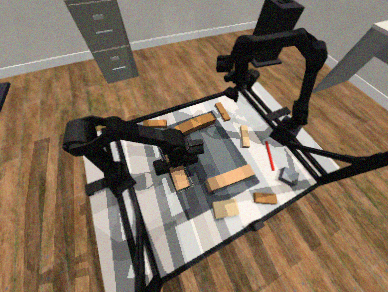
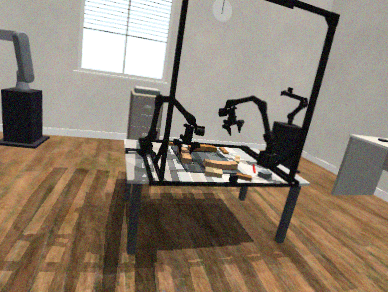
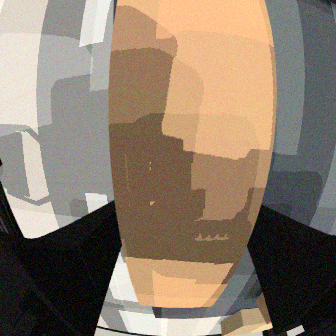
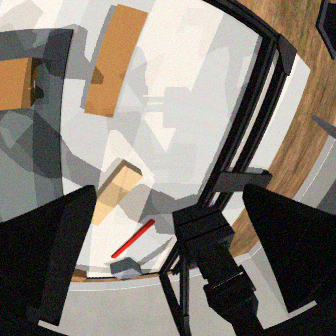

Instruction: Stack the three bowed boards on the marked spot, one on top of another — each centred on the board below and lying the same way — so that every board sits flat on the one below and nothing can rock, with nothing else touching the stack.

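Places are measured from the left arm's base along level axes (x ahead, y left, z up), in centimetres.
Pixels of known places: left gripper, fingertip midpoint: (image 1: 176,168) (image 3: 184,204); right gripper, fingertip midpoint: (image 1: 241,96) (image 2: 234,134) (image 4: 171,192); left arm's base, link origin: (image 1: 119,181) (image 2: 146,151); right arm's base, link origin: (image 1: 291,125) (image 2: 268,152) (image 4: 211,252).
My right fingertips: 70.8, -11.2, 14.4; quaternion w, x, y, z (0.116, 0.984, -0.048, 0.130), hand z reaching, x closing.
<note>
Ahead of a thing's pixels: the offset from my right fingertips to its top centre, as dx, dy, dz. "*": to the spot under its first point. Level surfaces: height alone.
My left gripper (image 1: 176,165) (image 2: 186,145) (image 3: 184,204) is shut on a bowed wooden board {-47.5, -0.7, -11.4} (image 1: 179,177) (image 2: 186,158) (image 3: 200,100), gripping it across its width. It holds the board low at the thin white outline of the marked spot {* -47.2, -11.9, -16.4} (image 1: 191,183), on the left edge of the dark grey mat {dz -16.4} (image 1: 222,153). I cannot tell whether the board touches the table. A second bowed board {-22.9, +10.4, -11.8} (image 1: 196,123) (image 2: 204,148) (image 4: 15,83) lies at the back of the mat. A third bowed board {-32.8, -22.9, -11.6} (image 1: 230,177) (image 2: 220,164) lies at the mat's front right. My right gripper (image 1: 240,87) (image 2: 232,125) (image 4: 171,192) is open and empty, high above the back right corner.
Small wooden blocks lie about: back left (image 1: 155,123), back {* -2.3, +6.9, -15.5} (image 1: 222,111) (image 4: 115,60), right (image 1: 245,135) (image 4: 115,191), front {* -44.6, -30.2, -13.9} (image 1: 225,208) and front right (image 1: 265,198). A red stick {-5.4, -30.3, -16.5} (image 1: 270,155) (image 4: 133,238) and a grey block {-9.7, -43.4, -13.5} (image 1: 288,175) (image 4: 125,267) lie at the right. A black frame (image 1: 222,246) rims the table.
</note>
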